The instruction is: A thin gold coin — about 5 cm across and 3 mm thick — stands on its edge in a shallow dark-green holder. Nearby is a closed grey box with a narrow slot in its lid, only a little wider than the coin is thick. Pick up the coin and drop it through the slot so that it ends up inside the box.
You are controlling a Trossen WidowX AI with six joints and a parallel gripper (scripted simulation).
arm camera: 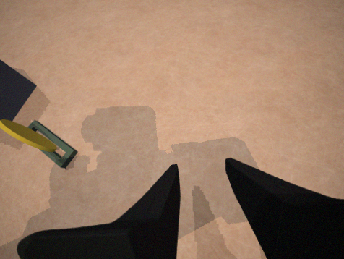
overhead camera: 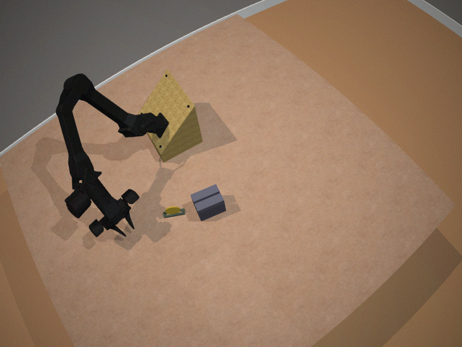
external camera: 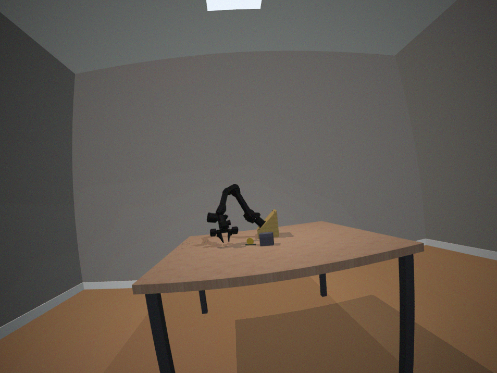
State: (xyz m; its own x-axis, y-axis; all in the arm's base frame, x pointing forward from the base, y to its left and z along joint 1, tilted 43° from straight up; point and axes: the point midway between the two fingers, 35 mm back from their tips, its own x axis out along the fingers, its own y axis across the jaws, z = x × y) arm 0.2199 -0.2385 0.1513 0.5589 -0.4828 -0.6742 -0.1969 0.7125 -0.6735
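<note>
Now: the gold coin 10 mm ahead of my gripper tip, 150 mm to the left of it and 10 mm below it.
</note>
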